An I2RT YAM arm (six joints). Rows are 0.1 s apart.
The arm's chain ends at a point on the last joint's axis. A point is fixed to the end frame.
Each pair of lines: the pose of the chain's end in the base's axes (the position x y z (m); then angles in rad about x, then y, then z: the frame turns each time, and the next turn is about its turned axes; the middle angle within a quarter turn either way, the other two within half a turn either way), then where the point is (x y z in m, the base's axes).
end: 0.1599, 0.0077, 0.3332, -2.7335, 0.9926, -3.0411
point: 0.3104 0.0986 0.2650
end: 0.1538, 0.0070, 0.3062, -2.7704, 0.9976, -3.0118
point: 0.3057 0.0945 0.2367
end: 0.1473, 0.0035, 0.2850, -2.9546, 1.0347, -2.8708
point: 0.3067 0.0737 0.2128
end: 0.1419, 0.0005, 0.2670, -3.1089, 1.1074, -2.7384
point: 0.3103 0.0565 0.2031
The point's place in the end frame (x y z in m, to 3 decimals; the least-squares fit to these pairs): 0.006 0.056 0.180
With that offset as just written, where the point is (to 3 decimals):
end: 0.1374, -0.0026, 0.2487, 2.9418, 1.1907, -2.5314
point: 0.315 0.038 0.198
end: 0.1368, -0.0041, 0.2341, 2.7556, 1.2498, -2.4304
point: 0.318 0.029 0.192
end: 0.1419, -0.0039, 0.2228, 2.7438, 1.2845, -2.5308
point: 0.322 0.032 0.181
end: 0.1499, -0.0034, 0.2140, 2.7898, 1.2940, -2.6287
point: 0.329 0.036 0.170
